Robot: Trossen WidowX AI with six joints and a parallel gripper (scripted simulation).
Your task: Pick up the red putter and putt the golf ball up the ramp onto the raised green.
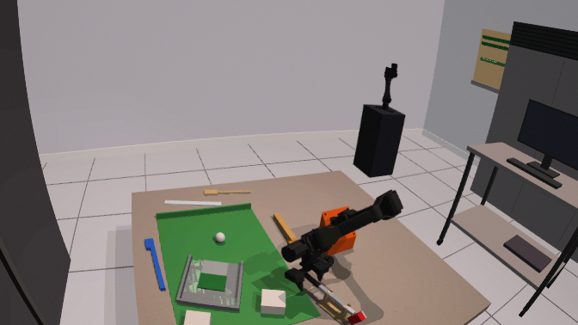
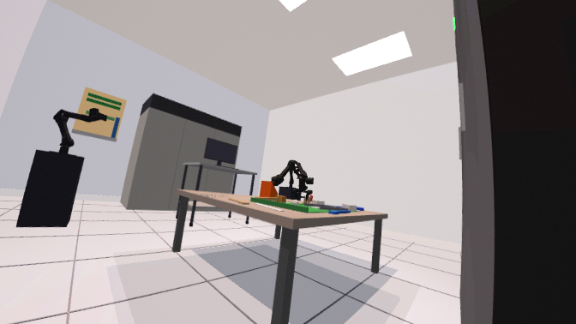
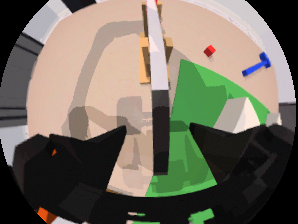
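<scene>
Now: gripper tip 11 cm to the right of the red putter, 4 cm past it and 3 cm below it. Round my gripper tip: wooden stand (12 cm to the left, 4 cm behind); white golf ball (37 cm to the right, 24 cm ahead); green mat (27 cm ahead, 23 cm to the right, 3 cm below).
</scene>
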